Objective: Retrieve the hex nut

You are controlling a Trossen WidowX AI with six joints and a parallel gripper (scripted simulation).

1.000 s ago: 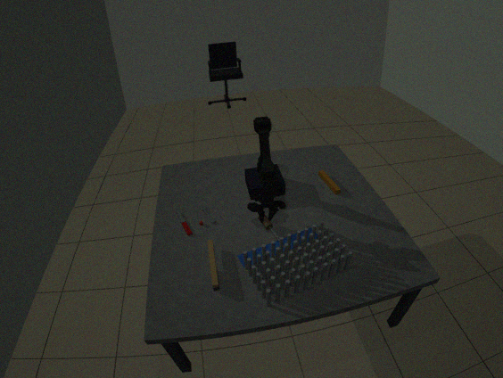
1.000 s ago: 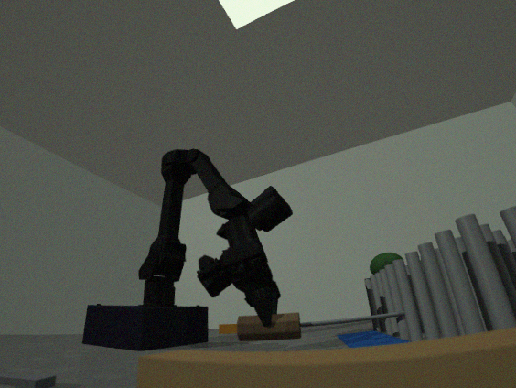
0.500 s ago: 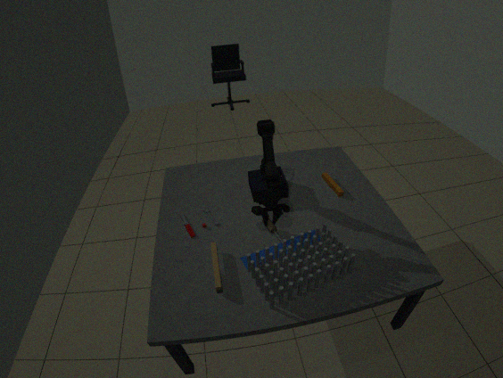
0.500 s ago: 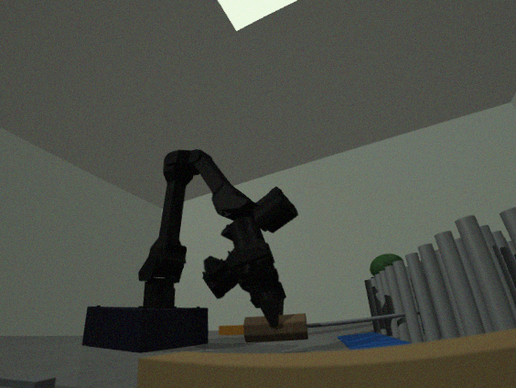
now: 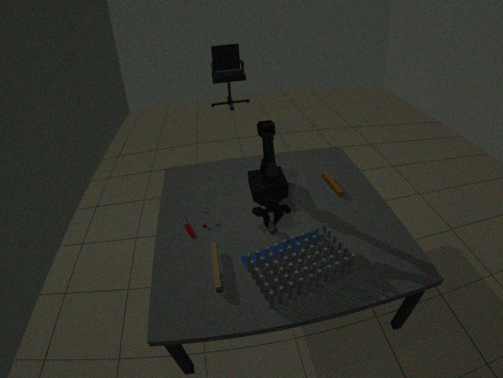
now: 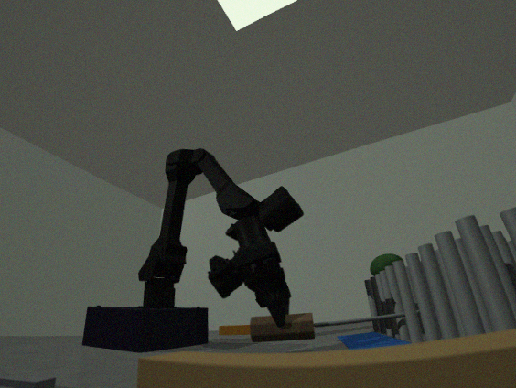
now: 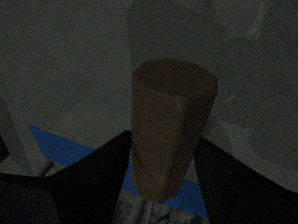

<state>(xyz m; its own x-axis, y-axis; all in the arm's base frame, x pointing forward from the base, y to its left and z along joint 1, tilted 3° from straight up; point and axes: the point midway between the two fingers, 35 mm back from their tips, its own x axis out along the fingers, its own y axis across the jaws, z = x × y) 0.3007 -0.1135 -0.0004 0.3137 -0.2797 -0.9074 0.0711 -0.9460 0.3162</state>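
Right now the blue taped strip is 13 cm ahead of my gripper tip, 4 cm below it and 1 cm to the left of it. Also, from my gripper tip: red-handled tool (39 cm to the right, 21 cm behind, 3 cm below); orange block (50 cm to the left, 21 cm behind, 2 cm below); red ball (30 cm to the right, 17 cm behind, 3 cm below).
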